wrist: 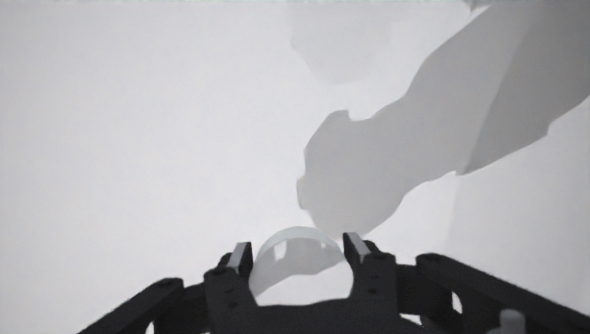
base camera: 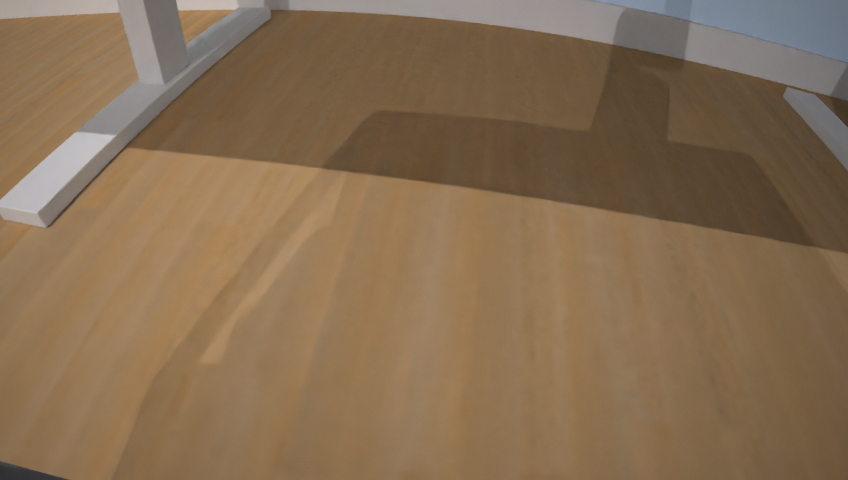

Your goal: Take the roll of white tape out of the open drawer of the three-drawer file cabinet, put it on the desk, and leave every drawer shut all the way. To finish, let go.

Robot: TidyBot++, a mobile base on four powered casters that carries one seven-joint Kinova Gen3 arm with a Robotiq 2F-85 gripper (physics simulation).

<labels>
The gripper shows in the wrist view (298,255); in the base camera view it is out of frame. A roll of white tape shows in the wrist view (299,265); in the base camera view it is out of frame.
</labels>
